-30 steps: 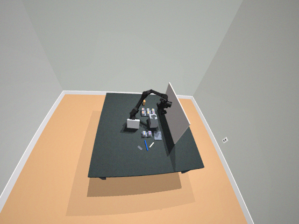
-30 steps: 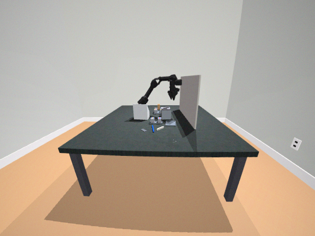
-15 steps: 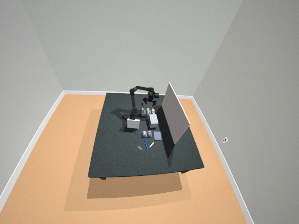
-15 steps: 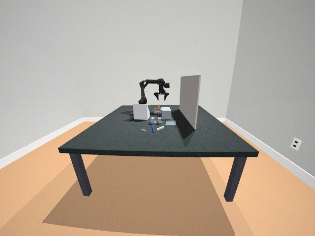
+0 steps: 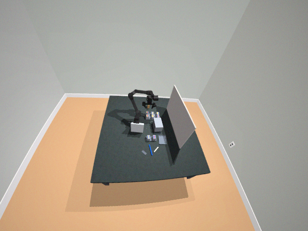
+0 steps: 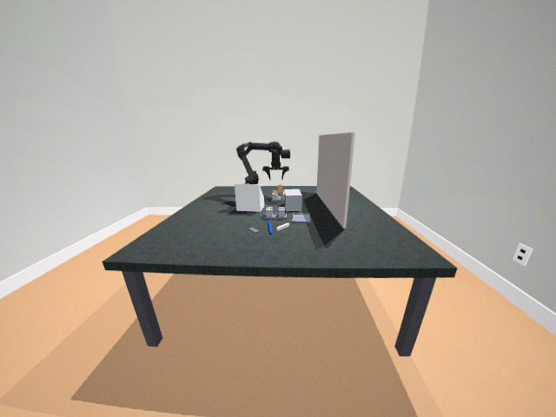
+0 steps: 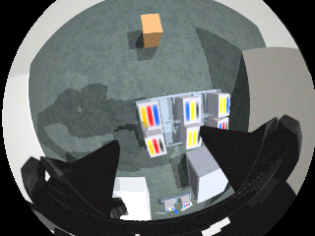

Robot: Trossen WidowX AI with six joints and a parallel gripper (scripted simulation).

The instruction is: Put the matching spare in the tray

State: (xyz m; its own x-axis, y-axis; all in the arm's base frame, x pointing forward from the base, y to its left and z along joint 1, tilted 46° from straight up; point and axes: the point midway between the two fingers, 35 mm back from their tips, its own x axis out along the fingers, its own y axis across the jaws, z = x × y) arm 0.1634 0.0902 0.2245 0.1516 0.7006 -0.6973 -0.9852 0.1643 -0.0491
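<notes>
Right now the grey spare is 90 mm below my gripper tip and 10 mm behind it. Also, from my gripper tip: grey tray: 420 mm to the right, 150 mm ahead, 130 mm below; then tall panel: 340 mm ahead, 210 mm to the right, 90 mm above; then orange block: 160 mm to the left, 100 mm below, 30 mm ahead.
</notes>
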